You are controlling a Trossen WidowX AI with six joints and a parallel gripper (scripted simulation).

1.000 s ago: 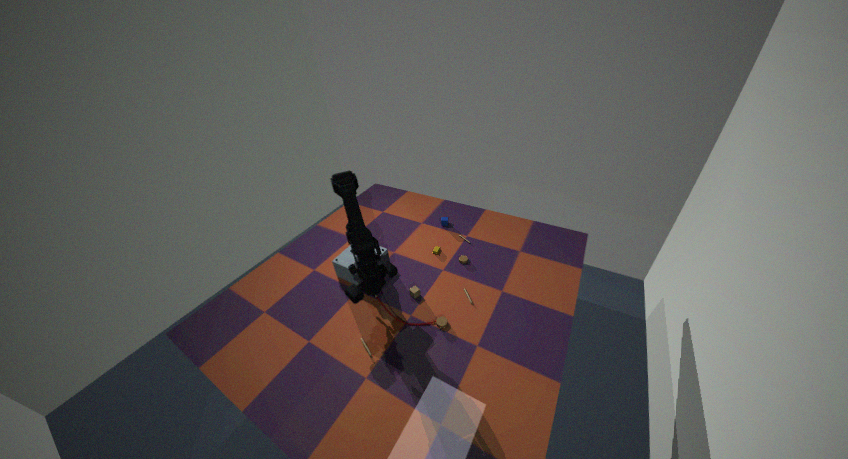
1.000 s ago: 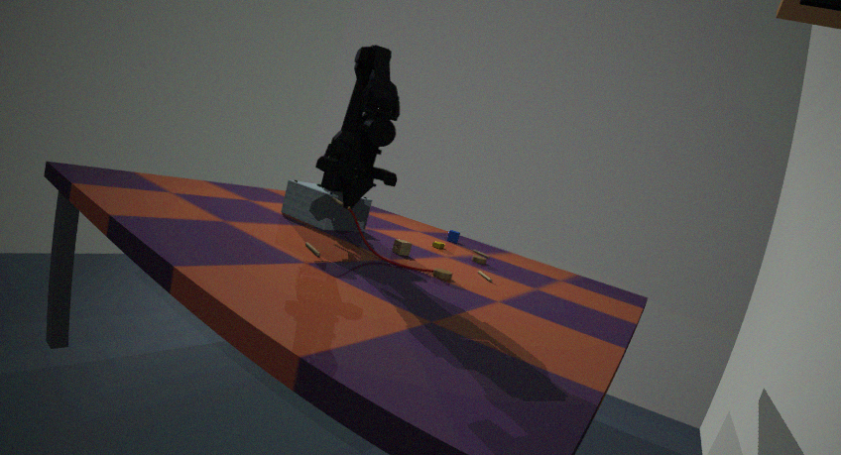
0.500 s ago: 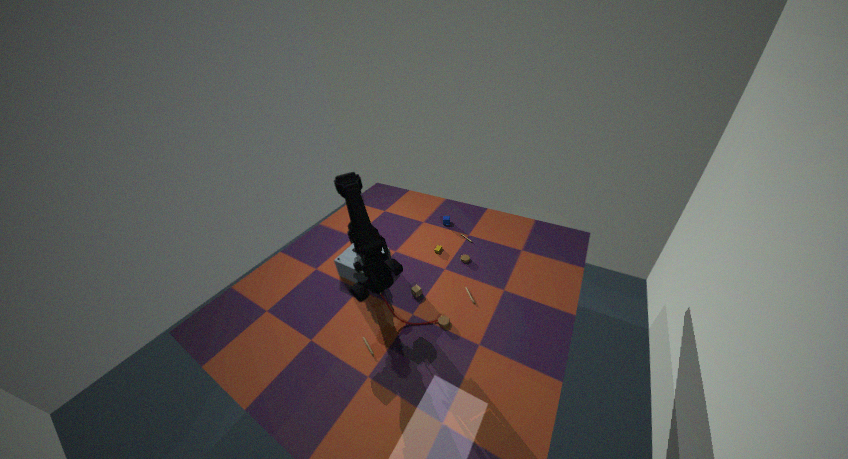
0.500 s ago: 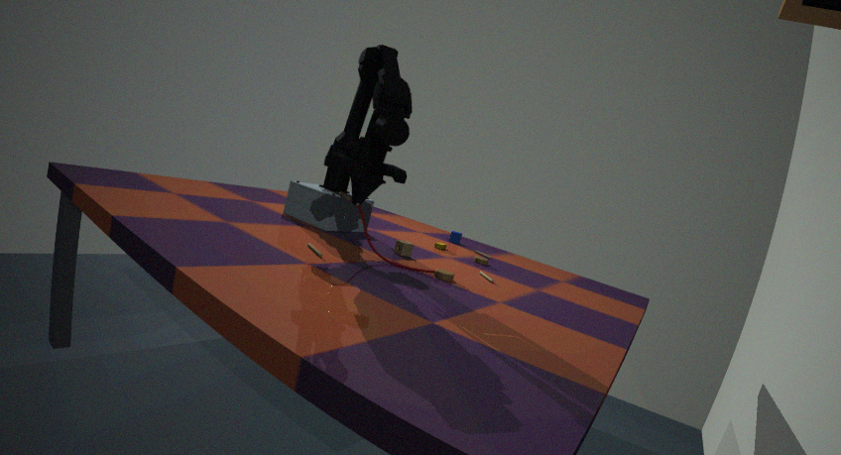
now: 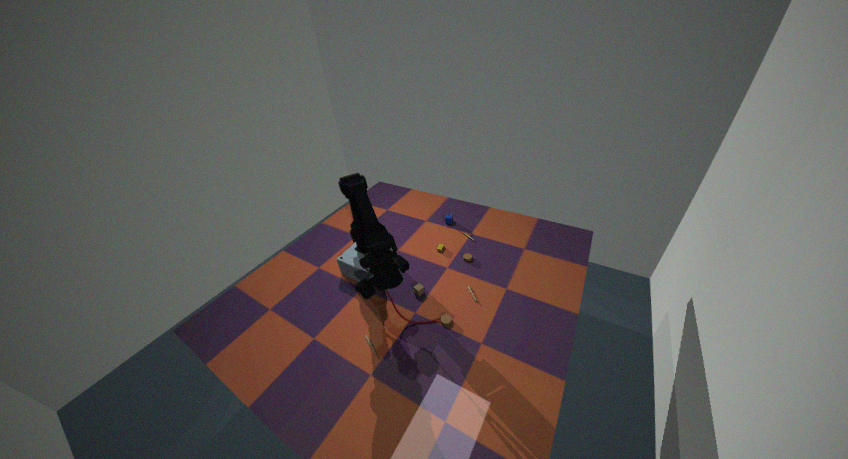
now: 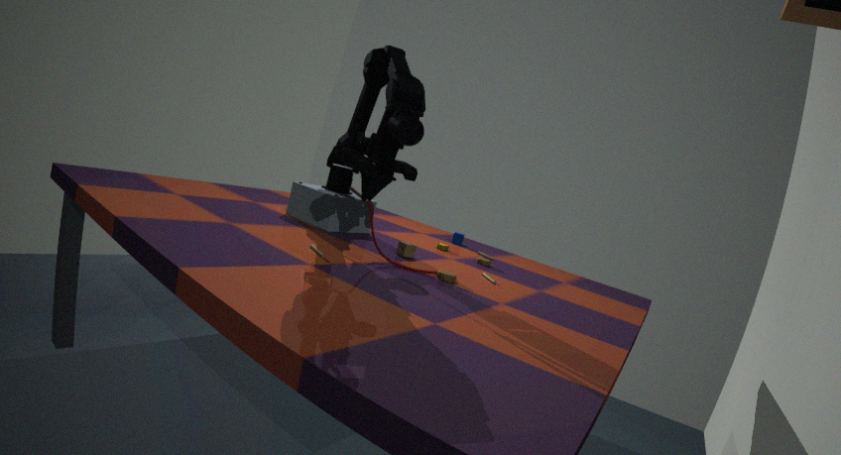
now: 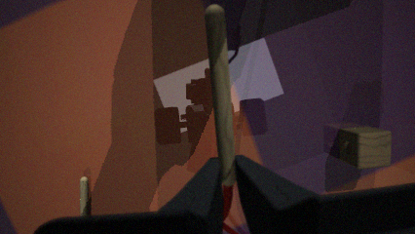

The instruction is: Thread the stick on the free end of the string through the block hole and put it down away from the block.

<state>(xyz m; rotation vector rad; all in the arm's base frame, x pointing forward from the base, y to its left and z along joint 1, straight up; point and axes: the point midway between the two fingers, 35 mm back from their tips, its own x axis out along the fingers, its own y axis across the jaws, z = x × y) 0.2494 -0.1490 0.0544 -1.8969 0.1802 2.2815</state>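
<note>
Now: the wooden block 5 cm ahead of my gripper tip, 12 cm to the left of it and 9 cm below it. The rest, counted from my gripper tip: yellow piece (1 cm behind, 38 cm to the left, 10 cm below); then thin wooden stick (1 cm behind); then blue cube (8 cm behind, 59 cm to the left, 9 cm below).
</note>
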